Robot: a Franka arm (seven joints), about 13 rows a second.
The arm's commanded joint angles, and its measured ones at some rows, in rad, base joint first. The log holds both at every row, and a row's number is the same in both.
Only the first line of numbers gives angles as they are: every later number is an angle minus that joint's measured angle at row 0.
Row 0, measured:
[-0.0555 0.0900 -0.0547 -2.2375 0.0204 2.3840 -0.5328]
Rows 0 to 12, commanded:
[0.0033 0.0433 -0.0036 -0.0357 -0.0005 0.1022 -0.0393]
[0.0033 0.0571 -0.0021 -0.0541 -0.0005 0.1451 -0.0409]
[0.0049 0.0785 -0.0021 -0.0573 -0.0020 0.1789 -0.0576]
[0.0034 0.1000 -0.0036 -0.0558 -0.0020 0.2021 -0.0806]
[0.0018 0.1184 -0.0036 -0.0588 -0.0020 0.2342 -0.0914]
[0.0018 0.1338 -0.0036 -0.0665 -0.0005 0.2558 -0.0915]
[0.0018 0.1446 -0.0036 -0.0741 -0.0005 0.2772 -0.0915]
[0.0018 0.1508 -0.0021 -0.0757 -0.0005 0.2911 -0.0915]
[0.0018 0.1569 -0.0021 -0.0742 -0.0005 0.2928 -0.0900]
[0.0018 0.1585 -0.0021 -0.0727 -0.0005 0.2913 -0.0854]
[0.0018 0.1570 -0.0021 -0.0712 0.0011 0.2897 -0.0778]
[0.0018 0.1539 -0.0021 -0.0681 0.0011 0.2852 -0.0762]
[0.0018 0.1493 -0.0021 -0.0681 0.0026 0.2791 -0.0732]
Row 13, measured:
[0.0001 0.1641 0.0006 -0.0634 0.0000 0.2726 -0.0719]
